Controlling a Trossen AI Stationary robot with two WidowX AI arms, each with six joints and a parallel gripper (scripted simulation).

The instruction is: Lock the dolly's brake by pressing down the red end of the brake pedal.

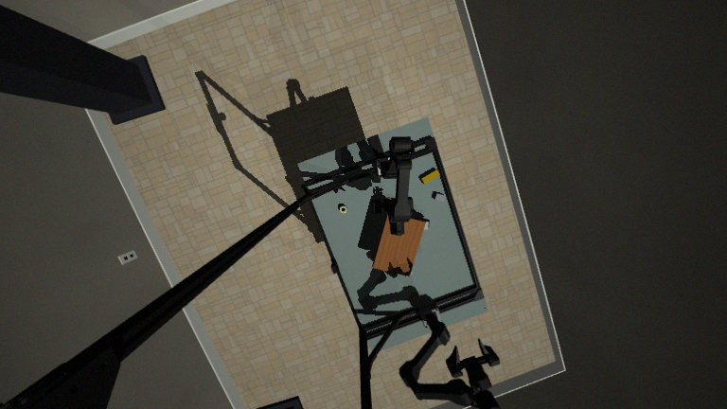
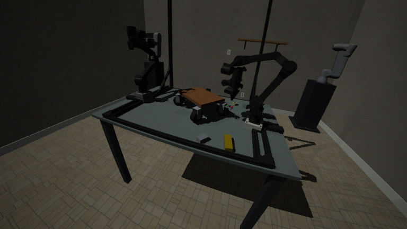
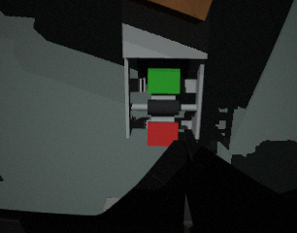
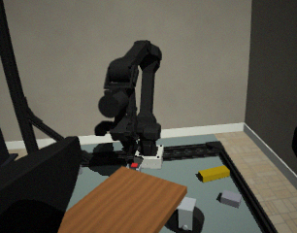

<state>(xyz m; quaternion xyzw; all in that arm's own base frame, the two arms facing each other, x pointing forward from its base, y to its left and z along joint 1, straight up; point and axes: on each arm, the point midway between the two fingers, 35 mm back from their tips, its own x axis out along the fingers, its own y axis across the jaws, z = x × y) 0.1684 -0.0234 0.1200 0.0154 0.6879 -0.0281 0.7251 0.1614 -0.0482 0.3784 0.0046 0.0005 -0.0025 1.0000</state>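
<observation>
My left hand is 10 mm to the left of the brake pedal and 80 mm above it. Also, from my left hand: grey block: 290 mm ahead, 90 mm to the right, 150 mm below; then yellow block: 270 mm ahead, 40 mm to the left, 150 mm below.
</observation>
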